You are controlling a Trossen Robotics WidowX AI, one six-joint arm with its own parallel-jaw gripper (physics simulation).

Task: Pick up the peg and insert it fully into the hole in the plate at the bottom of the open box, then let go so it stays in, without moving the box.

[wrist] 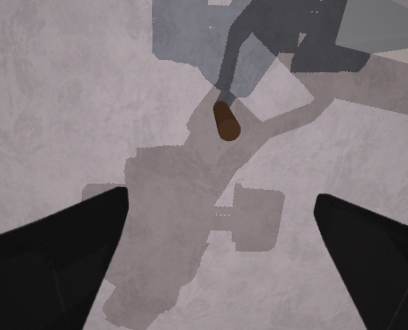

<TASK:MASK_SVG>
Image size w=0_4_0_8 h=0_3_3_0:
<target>my gripper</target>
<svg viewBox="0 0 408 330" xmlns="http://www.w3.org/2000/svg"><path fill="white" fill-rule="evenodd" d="M318 194L314 207L314 217L317 226L366 329L408 330L408 225L330 194ZM126 187L115 187L58 211L55 214L0 234L0 330L83 330L122 235L129 210L128 189Z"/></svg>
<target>brown peg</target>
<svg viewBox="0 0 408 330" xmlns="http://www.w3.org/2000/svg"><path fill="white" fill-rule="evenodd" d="M218 101L213 106L218 134L225 141L233 141L239 137L241 127L227 103Z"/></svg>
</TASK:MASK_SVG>
